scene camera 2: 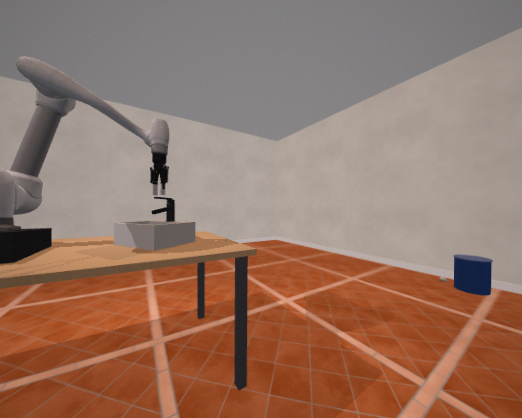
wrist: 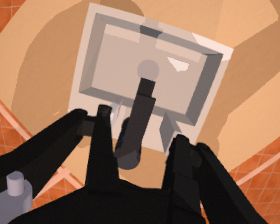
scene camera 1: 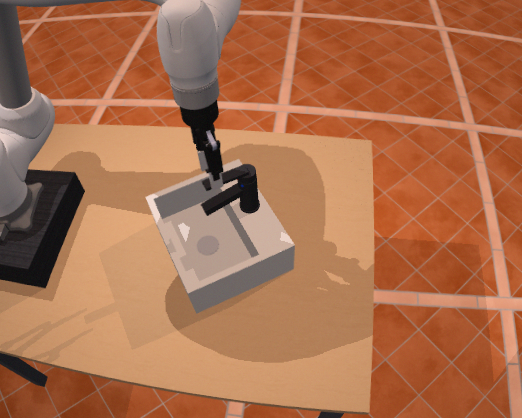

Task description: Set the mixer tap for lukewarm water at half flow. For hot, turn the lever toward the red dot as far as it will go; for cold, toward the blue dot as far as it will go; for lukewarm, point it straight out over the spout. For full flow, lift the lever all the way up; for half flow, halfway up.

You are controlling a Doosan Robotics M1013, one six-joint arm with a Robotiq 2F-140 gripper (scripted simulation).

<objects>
same spot on grey sink basin: (scene camera 1: 256,247) = (scene camera 2: 179,222)
</objects>
